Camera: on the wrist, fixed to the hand. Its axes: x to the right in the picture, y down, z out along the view.
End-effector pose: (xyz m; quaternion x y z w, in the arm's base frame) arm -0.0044 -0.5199 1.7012 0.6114 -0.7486 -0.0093 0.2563
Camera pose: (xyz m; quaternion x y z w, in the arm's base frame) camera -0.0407 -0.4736 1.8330 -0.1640 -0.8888 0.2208 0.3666
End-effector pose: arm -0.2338 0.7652 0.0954 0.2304 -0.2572 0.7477 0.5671
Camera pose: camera -0.3275 0.8271 0.0047 0.2226 0.3034 -0.9208 0.1027
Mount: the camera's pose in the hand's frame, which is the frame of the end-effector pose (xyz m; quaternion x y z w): 0.0109 0.0879 -0.1140 -0.0926 0.1801 0.7262 0.6570
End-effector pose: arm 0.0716 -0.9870 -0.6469 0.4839 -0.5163 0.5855 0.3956
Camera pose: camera -0.0335 -0.8884 -0.6556 0.1991 0.6736 -0.7113 0.0275
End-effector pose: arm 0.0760 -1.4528 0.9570 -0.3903 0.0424 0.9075 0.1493
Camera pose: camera 0.1215 -1.5559 0.8668 0.4029 -0.2541 -0.6383 0.6047
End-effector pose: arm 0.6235 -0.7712 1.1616 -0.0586 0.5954 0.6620 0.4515
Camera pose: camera 0.5060 -0.8511 1.1871 -0.2328 -0.4537 -0.8074 0.2968
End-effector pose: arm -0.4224 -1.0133 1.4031 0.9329 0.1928 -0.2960 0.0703
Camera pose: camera -0.3191 -1.0624 1.4912 0.7997 -0.5107 0.0424 0.3128
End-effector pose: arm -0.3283 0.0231 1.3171 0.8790 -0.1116 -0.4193 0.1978
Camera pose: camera -0.2351 -0.0307 1.4133 0.5536 -0.6372 0.0161 0.5359
